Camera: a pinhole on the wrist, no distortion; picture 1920 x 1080 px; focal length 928.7 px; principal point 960.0 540.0 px. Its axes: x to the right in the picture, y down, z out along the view. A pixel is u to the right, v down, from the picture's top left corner.
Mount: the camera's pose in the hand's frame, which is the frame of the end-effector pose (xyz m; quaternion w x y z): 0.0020 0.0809 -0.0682 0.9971 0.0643 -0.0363 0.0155
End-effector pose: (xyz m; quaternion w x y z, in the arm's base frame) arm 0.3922 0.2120 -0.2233 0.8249 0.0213 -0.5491 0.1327
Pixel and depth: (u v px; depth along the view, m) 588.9 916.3 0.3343
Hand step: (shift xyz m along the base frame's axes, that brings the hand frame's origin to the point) -0.3413 0.0824 -0.0572
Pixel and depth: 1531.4 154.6 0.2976
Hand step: -0.1227 -0.0802 0.2502
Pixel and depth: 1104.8 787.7 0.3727
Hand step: -0.3070 0.0764 0.1385
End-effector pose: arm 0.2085 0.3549 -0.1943 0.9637 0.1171 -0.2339 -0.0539
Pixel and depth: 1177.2 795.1 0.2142
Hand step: -0.0355 0.0725 0.1772
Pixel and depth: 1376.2 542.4 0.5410
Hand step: -0.0420 -0.1118 0.5135
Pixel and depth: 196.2 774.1 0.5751
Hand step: -0.6733 0.1179 0.2265
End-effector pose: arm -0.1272 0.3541 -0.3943 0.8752 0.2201 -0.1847 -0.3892
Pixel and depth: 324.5 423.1 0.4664
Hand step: -0.4248 0.1495 0.2251
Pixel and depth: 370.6 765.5 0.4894
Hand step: -0.3432 0.2419 0.3552
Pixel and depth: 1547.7 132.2 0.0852
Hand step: 0.0451 -0.0221 0.0387
